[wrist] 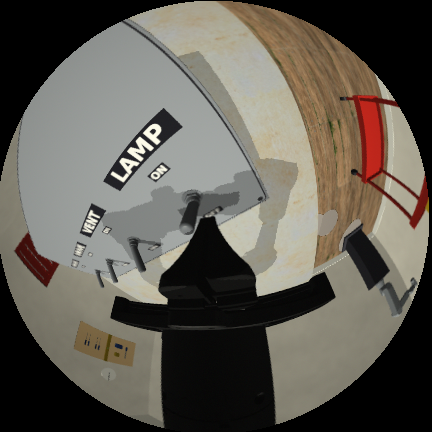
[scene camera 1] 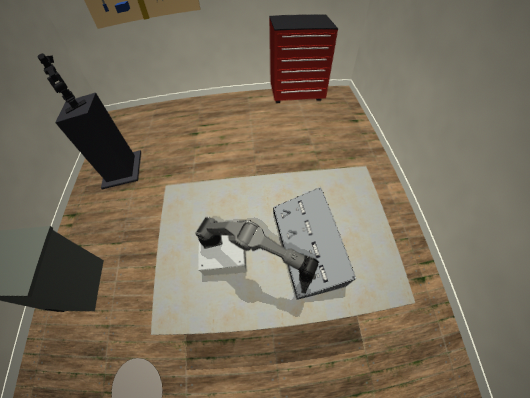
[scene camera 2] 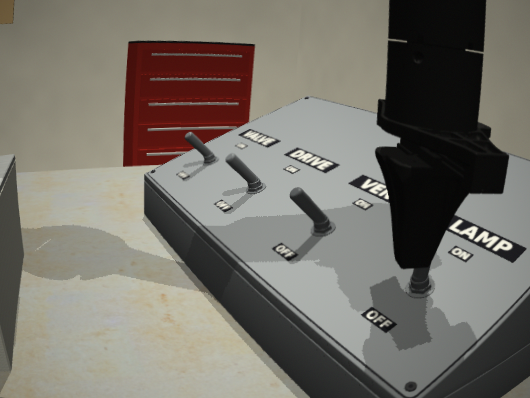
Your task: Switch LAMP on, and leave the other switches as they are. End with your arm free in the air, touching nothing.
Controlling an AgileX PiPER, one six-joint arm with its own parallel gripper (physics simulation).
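Observation:
The grey sloped switch panel (scene camera 1: 336, 235) (scene camera 2: 325, 117) (wrist: 75, 110) has a row of toggle levers. The LAMP lever (scene camera 2: 420, 278) (wrist: 189, 214) stands more upright than the others; its upper part is hidden behind the fingers in scene camera 2. The VENT lever (scene camera 2: 310, 211) (wrist: 138, 256), DRIVE lever (scene camera 2: 243, 171) (wrist: 112, 272) and VALVE lever (scene camera 2: 200, 147) (wrist: 100, 279) lean toward their OFF side. My gripper (scene camera 1: 304, 290) (scene camera 2: 414, 265) (wrist: 209, 224) is shut and empty. Its tips are at the OFF side of the LAMP lever, against it or very close.
The arm's white base block (scene camera 1: 222, 257) stands left of the panel on the pale mat (scene camera 1: 175, 305). A red drawer cabinet (scene camera 1: 302, 62) (scene camera 2: 190, 90) stands at the back. A dark pedestal (scene camera 1: 100, 142) with another arm stands at the back left.

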